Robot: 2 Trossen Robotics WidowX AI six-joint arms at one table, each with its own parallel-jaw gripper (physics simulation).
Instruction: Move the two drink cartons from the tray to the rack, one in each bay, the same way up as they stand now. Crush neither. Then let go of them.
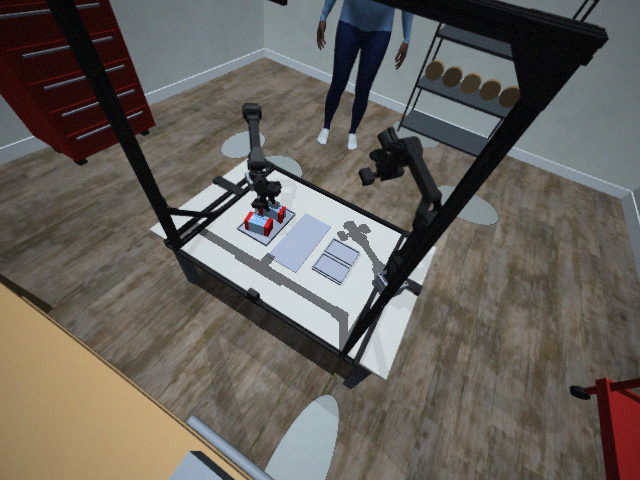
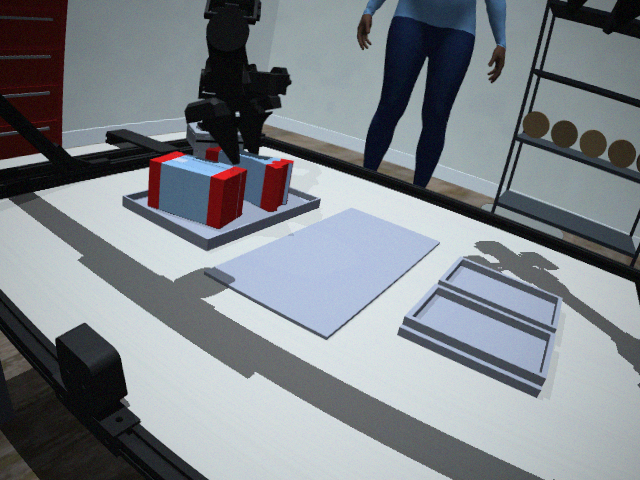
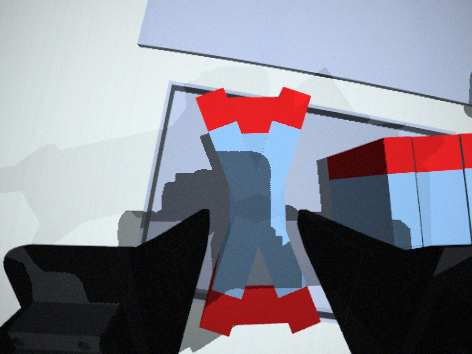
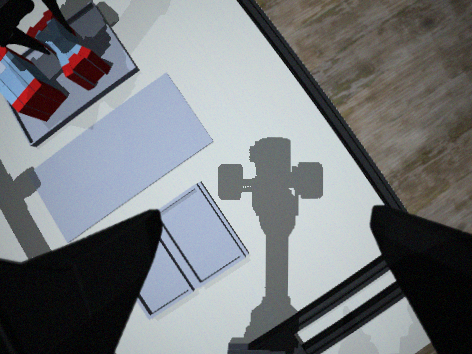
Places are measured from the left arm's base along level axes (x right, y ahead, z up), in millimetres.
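Pixels of known places: left gripper, fingertip midpoint: (image 1: 271, 208) (image 2: 245, 161) (image 3: 253, 216) (image 4: 60, 42); right gripper, fingertip midpoint: (image 1: 371, 182) (image 2: 587, 23) (image 4: 265, 218).
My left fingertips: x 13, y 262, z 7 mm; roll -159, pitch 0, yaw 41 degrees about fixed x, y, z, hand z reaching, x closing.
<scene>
For each thing: its top centre in the pictures, then the offset to it from my left fingertips. Level surfaces: height alone.
- grey tray, top centre: (image 3: 303, 208) (image 2: 226, 196) (image 4: 60, 71) (image 1: 267, 220) dx +34, dy +30, dz -47 mm
- two-bay rack, top centre: (image 2: 496, 306) (image 4: 171, 253) (image 1: 337, 258) dx -185, dy +377, dz -42 mm
- flat pale-blue mat, surface height: dz -58 mm
Two light-blue drink cartons with red ends lie in the grey tray (image 1: 266, 237) (image 2: 223, 235) (image 3: 178, 140) (image 4: 112, 67): a front one (image 1: 258, 223) (image 2: 190, 192) (image 3: 375, 175) and a rear one (image 1: 276, 212) (image 2: 263, 178) (image 3: 253, 168). My left gripper (image 1: 265, 206) (image 2: 244, 153) (image 3: 253, 216) hangs over the rear carton. Its fingers stand partly open at the carton's top, with nothing between them. My right gripper (image 1: 375, 173) (image 4: 265, 218) is wide open and empty, high above the table's right side. The two-bay rack (image 1: 327, 277) (image 2: 466, 359) (image 4: 223, 218) is empty.
A flat pale-blue mat (image 1: 300, 241) (image 2: 328, 269) (image 3: 287, 31) (image 4: 126, 147) lies between tray and rack. A black frame borders the table. A person (image 1: 361, 57) stands behind the table. A shelf unit (image 1: 456, 86) stands at the back right.
</scene>
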